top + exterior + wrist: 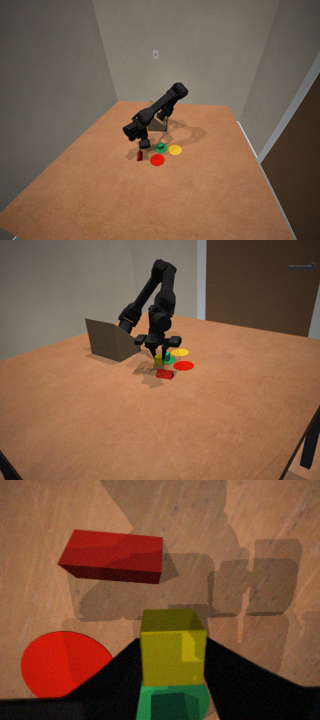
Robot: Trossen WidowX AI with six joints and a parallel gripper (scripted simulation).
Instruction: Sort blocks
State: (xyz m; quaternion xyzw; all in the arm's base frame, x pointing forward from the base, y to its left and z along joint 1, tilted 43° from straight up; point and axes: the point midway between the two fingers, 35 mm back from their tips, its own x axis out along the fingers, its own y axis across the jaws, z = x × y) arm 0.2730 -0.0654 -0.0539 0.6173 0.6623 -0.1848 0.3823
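Now: hand 20 cm to the right of the yellow circle, 9 cm above it and 1 cm past it. Round my hand: yellow cube (3 cm below); then green block (10 cm to the left, 7 cm below, 3 cm behind); then red block (8 cm below, 5 cm ahead, 3 cm to the right).
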